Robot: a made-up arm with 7 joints. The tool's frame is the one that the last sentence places.
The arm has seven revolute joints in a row. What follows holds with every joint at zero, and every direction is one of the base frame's.
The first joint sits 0.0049 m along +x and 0.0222 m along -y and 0.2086 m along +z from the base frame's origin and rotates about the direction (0, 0.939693, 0.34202).
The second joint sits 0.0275 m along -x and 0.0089 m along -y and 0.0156 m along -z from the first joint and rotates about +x.
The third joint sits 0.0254 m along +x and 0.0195 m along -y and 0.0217 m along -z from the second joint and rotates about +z.
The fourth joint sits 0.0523 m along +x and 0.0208 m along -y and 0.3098 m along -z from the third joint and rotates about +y.
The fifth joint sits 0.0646 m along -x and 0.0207 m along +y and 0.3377 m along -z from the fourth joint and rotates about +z.
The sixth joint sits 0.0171 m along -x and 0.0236 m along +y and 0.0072 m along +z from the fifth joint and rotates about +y.
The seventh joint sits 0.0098 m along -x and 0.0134 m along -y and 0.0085 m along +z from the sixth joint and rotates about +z.
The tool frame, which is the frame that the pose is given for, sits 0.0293 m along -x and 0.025 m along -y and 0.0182 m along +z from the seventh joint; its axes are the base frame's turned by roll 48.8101, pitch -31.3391 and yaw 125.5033 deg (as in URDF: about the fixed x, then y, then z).
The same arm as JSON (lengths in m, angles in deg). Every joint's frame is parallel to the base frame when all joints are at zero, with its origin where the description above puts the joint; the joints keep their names.
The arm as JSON. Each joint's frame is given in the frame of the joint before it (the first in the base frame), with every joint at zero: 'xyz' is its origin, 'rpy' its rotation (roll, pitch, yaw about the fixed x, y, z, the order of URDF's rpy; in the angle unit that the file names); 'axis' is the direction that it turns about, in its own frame. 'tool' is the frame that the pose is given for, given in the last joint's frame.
{"units": {"length": "m", "angle": "deg"}, "joints": [
  {"name": "joint 1", "type": "revolute", "origin": {"xyz": [0.0049, -0.0222, 0.2086], "rpy": [0.0, 0.0, 0.0]}, "axis": [0.0, 0.9397, 0.342]},
  {"name": "joint 2", "type": "revolute", "origin": {"xyz": [-0.0275, -0.0089, -0.0156], "rpy": [0.0, 0.0, 0.0]}, "axis": [1.0, 0.0, 0.0]},
  {"name": "joint 3", "type": "revolute", "origin": {"xyz": [0.0254, -0.0195, -0.0217], "rpy": [0.0, 0.0, 0.0]}, "axis": [0.0, 0.0, 1.0]},
  {"name": "joint 4", "type": "revolute", "origin": {"xyz": [0.0523, -0.0208, -0.3098], "rpy": [0.0, 0.0, 0.0]}, "axis": [0.0, 1.0, 0.0]},
  {"name": "joint 5", "type": "revolute", "origin": {"xyz": [-0.0646, 0.0207, -0.3377], "rpy": [0.0, 0.0, 0.0]}, "axis": [0.0, 0.0, 1.0]},
  {"name": "joint 6", "type": "revolute", "origin": {"xyz": [-0.0171, 0.0236, 0.0072], "rpy": [0.0, 0.0, 0.0]}, "axis": [0.0, 1.0, 0.0]},
  {"name": "joint 7", "type": "revolute", "origin": {"xyz": [-0.0098, -0.0134, 0.0085], "rpy": [0.0, 0.0, 0.0]}, "axis": [0.0, 0.0, 1.0]}
], "tool": {"origin": {"xyz": [-0.0293, -0.025, 0.0182], "rpy": [48.81, -31.34, 125.5]}}}

